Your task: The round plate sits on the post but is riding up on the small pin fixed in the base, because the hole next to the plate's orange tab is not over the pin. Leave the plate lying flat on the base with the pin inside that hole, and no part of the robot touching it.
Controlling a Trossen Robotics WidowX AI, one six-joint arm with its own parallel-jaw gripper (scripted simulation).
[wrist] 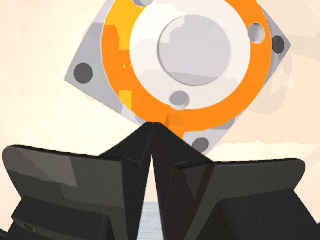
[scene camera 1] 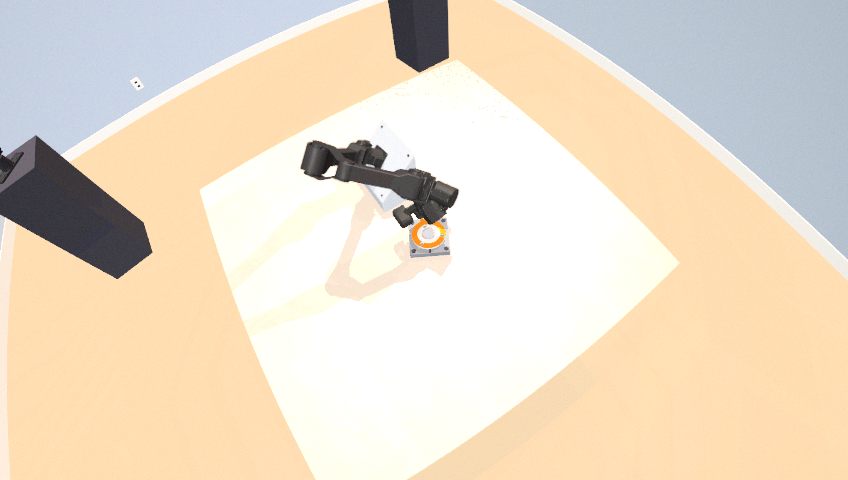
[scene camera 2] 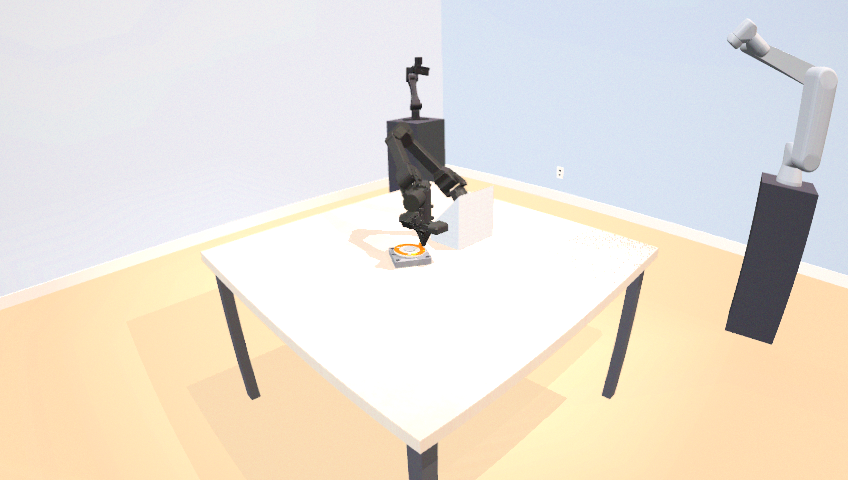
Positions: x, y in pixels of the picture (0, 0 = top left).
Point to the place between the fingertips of my gripper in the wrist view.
152, 129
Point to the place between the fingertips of my gripper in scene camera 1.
At 425, 219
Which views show my gripper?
The wrist view, scene camera 1 and scene camera 2: all of them.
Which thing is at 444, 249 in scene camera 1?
A square grey base.
